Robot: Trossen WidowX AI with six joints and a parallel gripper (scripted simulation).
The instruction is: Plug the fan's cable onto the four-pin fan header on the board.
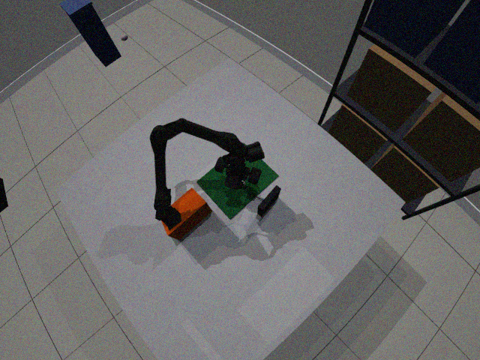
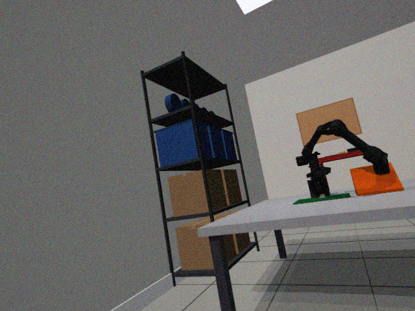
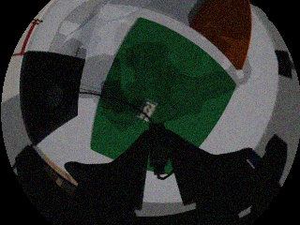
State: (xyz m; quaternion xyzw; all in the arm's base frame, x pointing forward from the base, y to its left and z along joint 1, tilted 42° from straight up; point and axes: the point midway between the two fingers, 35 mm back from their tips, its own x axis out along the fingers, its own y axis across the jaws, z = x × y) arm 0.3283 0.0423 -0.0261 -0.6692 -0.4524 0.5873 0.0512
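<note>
My gripper tip is 15 cm to the left of the black fan, 4 cm short of it and 1 cm above it. The rest, counted from my gripper tip: dark plug: 1 cm ahead, 1 cm above.
</note>
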